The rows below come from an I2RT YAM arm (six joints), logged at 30 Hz.
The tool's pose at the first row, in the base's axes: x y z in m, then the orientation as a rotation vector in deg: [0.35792 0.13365 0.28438 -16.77 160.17 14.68]
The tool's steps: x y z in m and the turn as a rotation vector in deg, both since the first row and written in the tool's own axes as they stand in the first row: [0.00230 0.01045 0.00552 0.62 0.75 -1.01]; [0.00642 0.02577 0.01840 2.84 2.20 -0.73]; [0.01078 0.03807 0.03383 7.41 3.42 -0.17]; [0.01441 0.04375 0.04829 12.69 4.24 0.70]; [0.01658 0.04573 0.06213 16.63 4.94 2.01]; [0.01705 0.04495 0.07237 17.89 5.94 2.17]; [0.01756 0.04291 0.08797 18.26 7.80 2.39]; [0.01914 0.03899 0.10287 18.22 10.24 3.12]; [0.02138 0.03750 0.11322 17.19 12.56 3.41]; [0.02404 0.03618 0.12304 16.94 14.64 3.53]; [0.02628 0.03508 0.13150 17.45 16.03 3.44]
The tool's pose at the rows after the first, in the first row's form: [0.35501 0.14447 0.27996 -18.19 160.71 13.51]; [0.35145 0.16119 0.26877 -17.57 162.26 10.31]; [0.34910 0.17549 0.25469 -15.92 163.54 3.80]; [0.34865 0.18334 0.24081 -13.54 164.18 -3.63]; [0.35023 0.18775 0.22746 -10.83 164.65 -9.06]; [0.35297 0.18905 0.21763 -10.46 165.46 -11.02]; [0.35753 0.19024 0.20261 -10.37 167.24 -11.89]; [0.36131 0.18929 0.18762 -9.75 169.75 -12.20]; [0.36260 0.18962 0.17701 -10.00 172.22 -11.13]; [0.36330 0.18993 0.16678 -10.24 174.30 -11.19]; [0.36395 0.19025 0.15799 -10.48 175.54 -12.28]
